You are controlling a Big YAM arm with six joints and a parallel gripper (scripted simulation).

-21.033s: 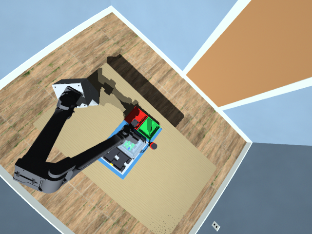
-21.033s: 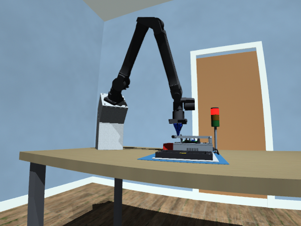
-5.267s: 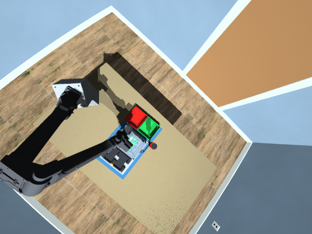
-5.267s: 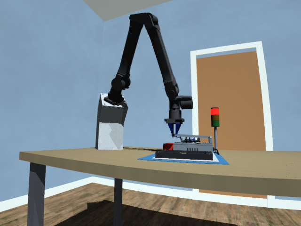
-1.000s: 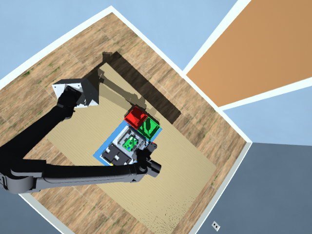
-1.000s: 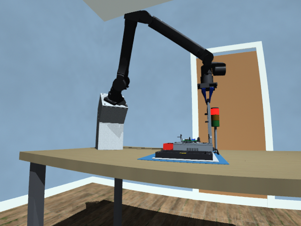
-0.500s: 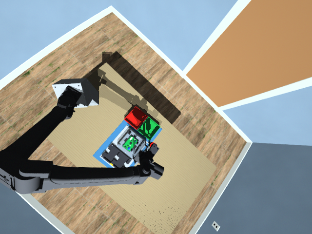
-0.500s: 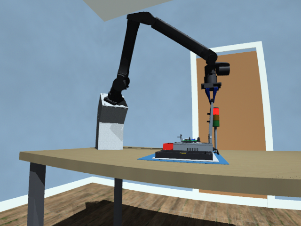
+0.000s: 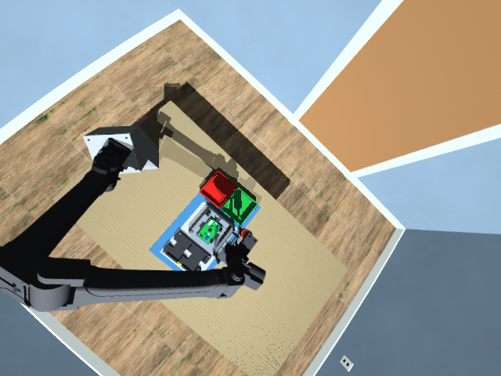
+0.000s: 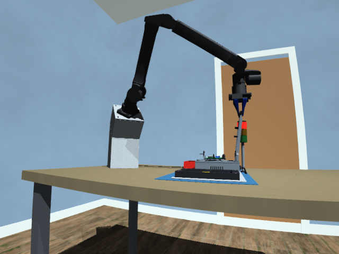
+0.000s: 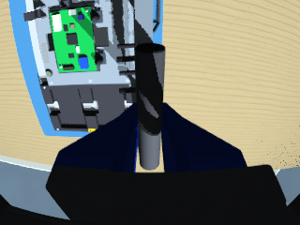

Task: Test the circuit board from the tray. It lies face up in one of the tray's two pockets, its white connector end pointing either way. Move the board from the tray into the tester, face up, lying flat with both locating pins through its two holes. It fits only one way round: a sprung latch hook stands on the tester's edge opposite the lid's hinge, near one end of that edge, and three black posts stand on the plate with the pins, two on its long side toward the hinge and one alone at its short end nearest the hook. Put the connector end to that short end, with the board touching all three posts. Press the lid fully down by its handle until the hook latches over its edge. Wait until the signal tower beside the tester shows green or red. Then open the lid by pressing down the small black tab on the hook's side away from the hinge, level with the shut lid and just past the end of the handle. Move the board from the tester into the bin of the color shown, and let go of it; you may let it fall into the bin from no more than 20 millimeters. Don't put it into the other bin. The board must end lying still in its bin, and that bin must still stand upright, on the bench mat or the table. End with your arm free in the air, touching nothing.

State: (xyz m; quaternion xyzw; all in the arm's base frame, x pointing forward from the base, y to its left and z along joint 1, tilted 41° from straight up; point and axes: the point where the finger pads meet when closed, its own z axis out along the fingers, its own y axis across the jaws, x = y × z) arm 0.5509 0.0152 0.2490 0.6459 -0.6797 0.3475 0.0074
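The green circuit board is 12 cm behind my hand, 2 cm to the left of it and 20 cm below it. The rest, counted from my hand: black latch hook (17 cm behind, 9 cm to the left, 19 cm below); then tester plate (12 cm behind, 3 cm to the left, 20 cm below); then tester lid (1 cm behind, 9 cm below).
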